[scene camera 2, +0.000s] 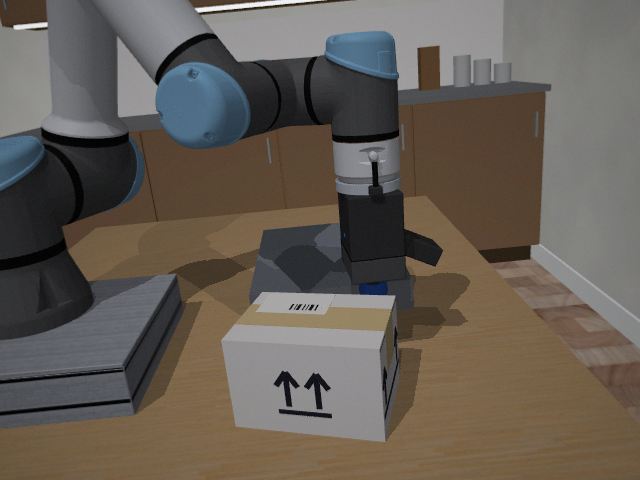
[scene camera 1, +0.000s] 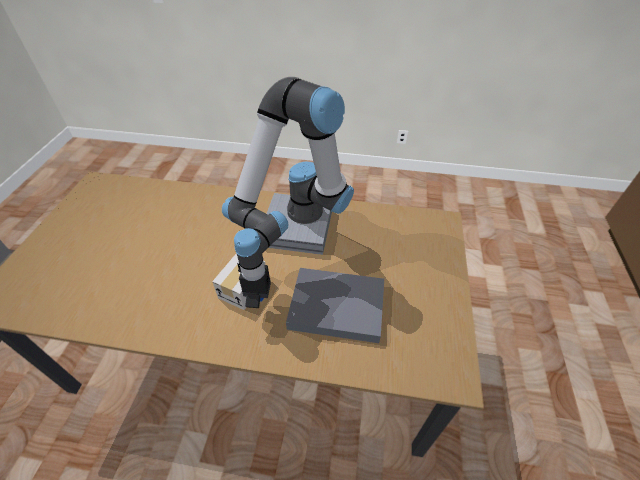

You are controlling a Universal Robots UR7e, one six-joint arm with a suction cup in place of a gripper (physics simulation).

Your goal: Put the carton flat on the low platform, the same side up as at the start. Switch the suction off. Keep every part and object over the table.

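Pixels of known places: arm's base, origin of the base link: (scene camera 2: 35, 312) (scene camera 1: 305, 211).
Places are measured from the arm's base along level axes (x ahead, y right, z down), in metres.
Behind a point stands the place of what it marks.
Observation:
The white carton (scene camera 1: 227, 285) @(x 0.436, y 0.222, z -0.035 m) (scene camera 2: 310, 382) @(x 0.358, y 0.254, z 0.006 m) stands flat on the table, with its tan tape and barcode label on top and the double arrows on its side pointing up. My suction gripper (scene camera 1: 262, 298) (scene camera 2: 373, 287) points down beside the carton, at its platform-facing side. Its blue cup is partly hidden behind the carton's top edge in the scene camera 2 view, and it holds nothing. Whether the cup touches the carton's side cannot be told. The low grey platform (scene camera 1: 361, 310) @(x 0.462, y -0.248, z 0.021 m) (scene camera 2: 273, 284) @(x 0.328, y -0.042, z 0.021 m) lies on the table beyond that side, with no carton on it.
The arm's grey base block (scene camera 1: 299, 240) @(x 0.168, y 0.004, z 0.003 m) (scene camera 2: 149, 330) @(x 0.166, y 0.073, z 0.014 m) stands on the table (scene camera 1: 129, 258) @(x 0.265, y 0.689, z 0.069 m) (scene camera 2: 491, 387) @(x 0.559, y 0.218, z 0.069 m) near the carton and platform. The front table edge runs past the platform. A brown cabinet (scene camera 2: 475, 170) stands beyond the table.

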